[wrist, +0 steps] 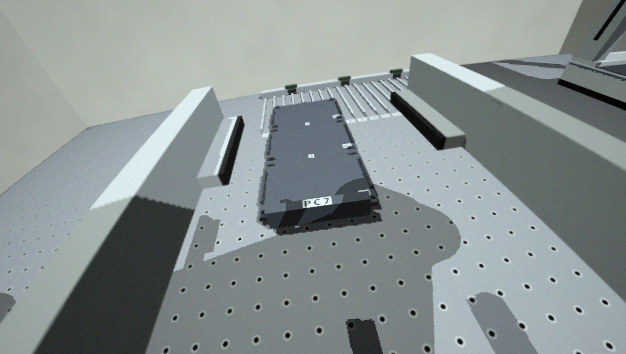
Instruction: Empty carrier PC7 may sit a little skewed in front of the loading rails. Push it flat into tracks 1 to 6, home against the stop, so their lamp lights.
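The dark grey carrier PC7 (310,172) lies flat in the middle of the wrist view, its labelled end face towards me. Its far part overlaps the left part of the white loading rails (367,119); short stretches of rail show beyond its far edge, before the pale stop bar (370,78). Whether it is slightly skewed is hard to tell. My gripper (315,91) is shut as far as it stands, with a visible gap between its dark pads and nothing held. The carrier shows through that gap, ahead of the fingers. No lit lamp can be made out.
Three dark green blocks (291,88) (344,80) (396,73) stand along the stop bar. A grey unit with a black lower edge (595,80) stands at the far right. The perforated plate (310,280) carries broad shadows. A pale wall (250,40) rises behind.
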